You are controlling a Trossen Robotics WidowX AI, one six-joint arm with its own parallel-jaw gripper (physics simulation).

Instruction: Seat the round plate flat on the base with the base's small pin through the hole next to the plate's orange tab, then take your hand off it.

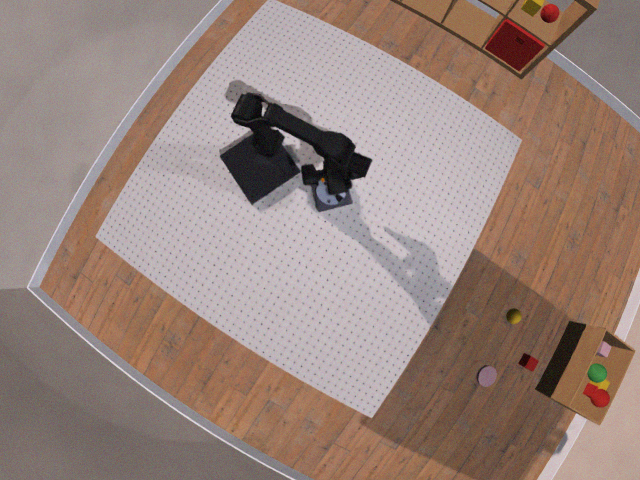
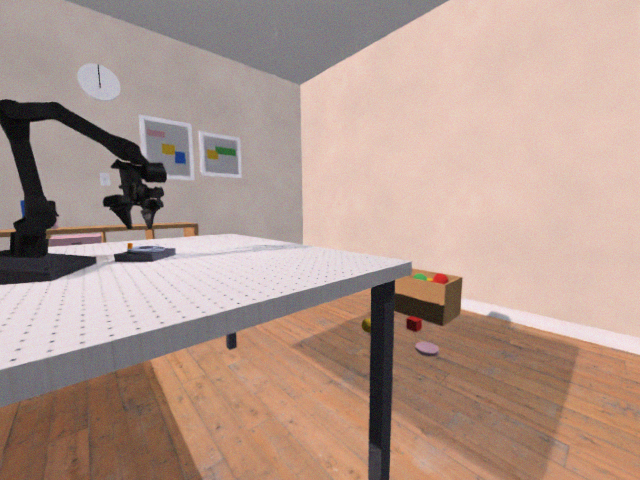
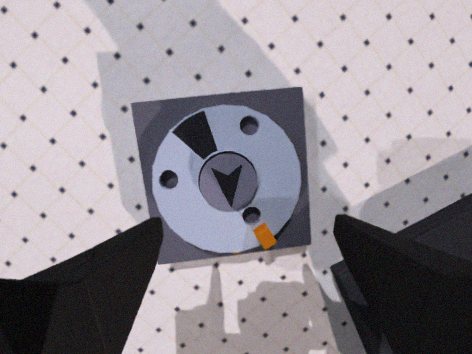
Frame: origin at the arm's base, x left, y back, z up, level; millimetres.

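Where they show: gripper, fingertip midpoint: (image 2: 140, 228) (image 3: 249, 225); arm's base, link origin: (image 1: 267, 148) (image 2: 27, 255).
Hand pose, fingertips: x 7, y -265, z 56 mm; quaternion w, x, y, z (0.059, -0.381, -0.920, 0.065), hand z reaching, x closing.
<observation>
Each offset is from my fingertips to the top centre of the thing. "spot": to the spot under its first point. Level surfaces: height alone.
The round pale-blue plate {dy -12, dx -2, dz -45 mm} (image 1: 324, 197) (image 2: 147, 249) (image 3: 272, 170) lies on the square dark base {dy -11, dx -2, dz -60 mm} (image 1: 323, 208) (image 2: 146, 256) (image 3: 292, 100), around its raised hub {spot: dy -18, dx +9, dz -60 mm} (image 3: 210, 187) with a black arrow. The plate has a black wedge, several holes and an orange tab {dy +33, dx +8, dz -45 mm} (image 1: 322, 179) (image 2: 130, 245) (image 3: 265, 236). The hole {spot: dy +22, dx +6, dz -74 mm} (image 3: 251, 215) beside the tab looks dark; I cannot make out the pin in it. A tiny orange fleck {spot: dy +29, dx +32, dz -61 mm} (image 3: 235, 253) shows at the plate's edge, left of the tab. Whether the plate lies fully flat is unclear. My gripper (image 2: 139, 227) (image 3: 249, 225) is open and empty, above the base.
The arm's black base (image 1: 258, 167) (image 2: 51, 268) stands on the white dotted table {dz -99 mm} (image 1: 248, 289) (image 2: 232, 273), close to the square base. A wooden shelf (image 1: 521, 75) and a cardboard box (image 1: 584, 361) (image 2: 426, 290) are off the table. A ball, a red cube and a pink disc lie on the floor.
</observation>
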